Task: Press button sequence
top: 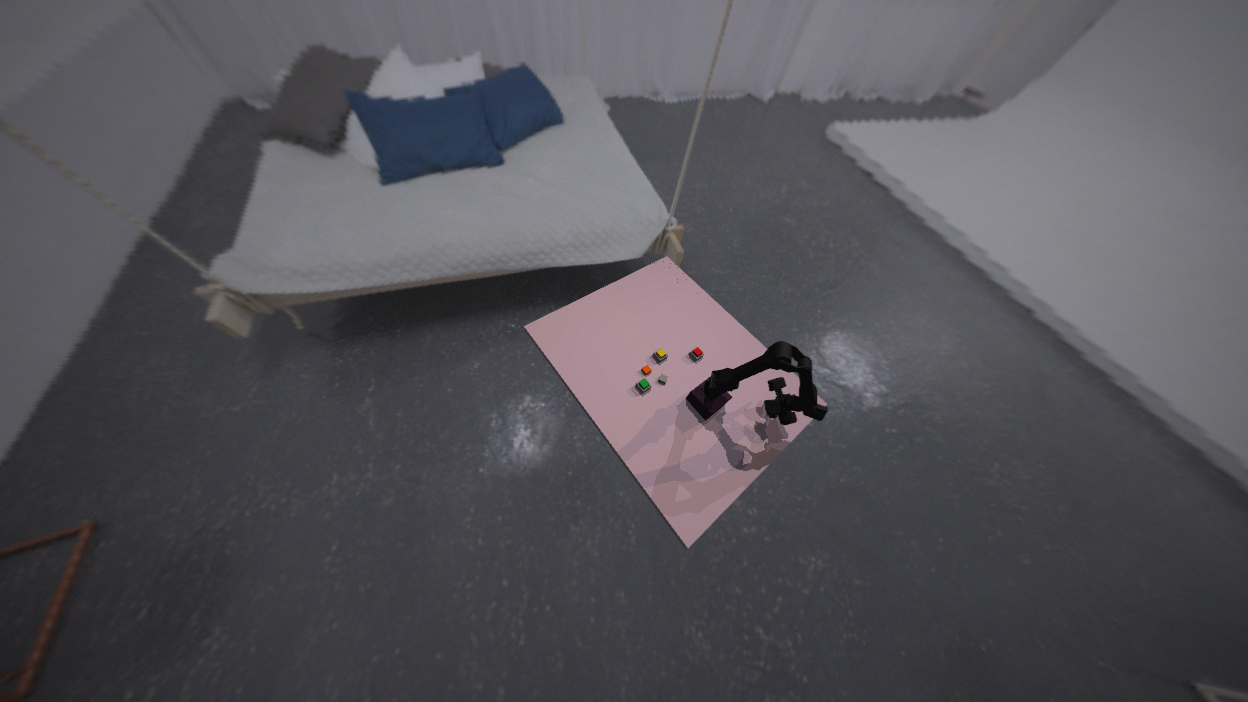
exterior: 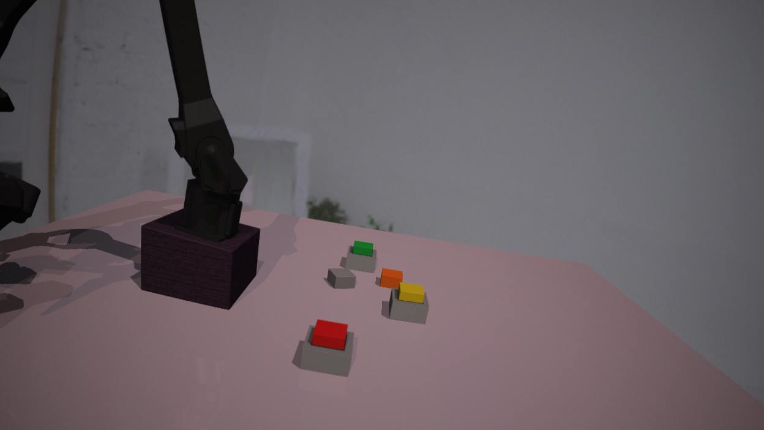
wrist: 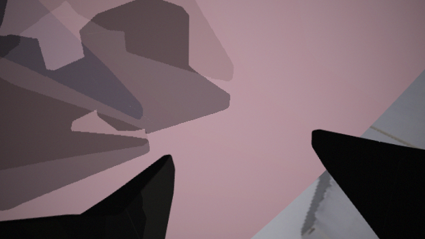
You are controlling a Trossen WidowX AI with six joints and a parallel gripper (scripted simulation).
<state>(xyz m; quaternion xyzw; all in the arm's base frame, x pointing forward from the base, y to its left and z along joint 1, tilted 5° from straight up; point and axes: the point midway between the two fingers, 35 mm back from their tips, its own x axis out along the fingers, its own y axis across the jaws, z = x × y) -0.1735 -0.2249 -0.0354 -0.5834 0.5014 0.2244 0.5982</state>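
Now: gripper tip 44 cm to the right of the green button and 35 cm short of it. Round my gripper tip: grey block 35 cm to the left, 33 cm ahead, 3 cm below; then yellow button 43 cm ahead, 29 cm to the left; then red button 35 cm ahead, 13 cm to the left.
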